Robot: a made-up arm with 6 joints. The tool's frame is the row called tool.
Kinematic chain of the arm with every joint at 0, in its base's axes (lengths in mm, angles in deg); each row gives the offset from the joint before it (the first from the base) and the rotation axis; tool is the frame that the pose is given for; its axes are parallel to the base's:
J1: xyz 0 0 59.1 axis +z
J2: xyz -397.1 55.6 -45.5 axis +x
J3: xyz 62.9 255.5 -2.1 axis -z
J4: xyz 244.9 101 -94.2 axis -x
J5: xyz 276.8 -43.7 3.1 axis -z
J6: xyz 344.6 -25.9 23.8 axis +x
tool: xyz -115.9 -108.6 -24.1
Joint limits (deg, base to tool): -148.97..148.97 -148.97..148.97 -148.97..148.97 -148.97..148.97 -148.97..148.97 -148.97..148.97
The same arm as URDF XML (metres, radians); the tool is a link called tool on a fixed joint. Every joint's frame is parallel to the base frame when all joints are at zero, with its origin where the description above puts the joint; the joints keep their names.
<robot name="arm">
  <joint name="J1" type="revolute">
    <parent link="base"/>
    <child link="link1"/>
    <origin xyz="0.0000 0.0000 0.0591"/>
    <axis xyz="0 0 1"/>
    <limit lower="-2.6000" upper="2.6000"/>
  </joint>
  <joint name="J2" type="revolute">
    <parent link="link1"/>
    <child link="link2"/>
    <origin xyz="-0.3971 0.0556 -0.0455"/>
    <axis xyz="1 0 0"/>
    <limit lower="-2.6000" upper="2.6000"/>
  </joint>
  <joint name="J3" type="revolute">
    <parent link="link2"/>
    <child link="link3"/>
    <origin xyz="0.0629 0.2555 -0.0021"/>
    <axis xyz="0 0 -1"/>
    <limit lower="-2.6000" upper="2.6000"/>
  </joint>
  <joint name="J4" type="revolute">
    <parent link="link3"/>
    <child link="link4"/>
    <origin xyz="0.2449 0.1010 -0.0942"/>
    <axis xyz="-1 0 0"/>
    <limit lower="-2.6000" upper="2.6000"/>
  </joint>
  <joint name="J5" type="revolute">
    <parent link="link4"/>
    <child link="link5"/>
    <origin xyz="0.2768 -0.0437 0.0031"/>
    <axis xyz="0 0 -1"/>
    <limit lower="-2.6000" upper="2.6000"/>
  </joint>
  <joint name="J6" type="revolute">
    <parent link="link5"/>
    <child link="link6"/>
    <origin xyz="0.3446 -0.0259 0.0238"/>
    <axis xyz="1 0 0"/>
    <limit lower="-2.6000" upper="2.6000"/>
  </joint>
  <joint name="tool_joint" type="fixed">
    <parent link="link6"/>
    <child link="tool"/>
    <origin xyz="-0.1159 -0.1086 -0.0241"/>
  </joint>
  <link name="base"/>
  <link name="link1"/>
  <link name="link2"/>
  <link name="link3"/>
  <link name="link4"/>
  <link name="link5"/>
  <link name="link6"/>
  <link name="tool"/>
</robot>

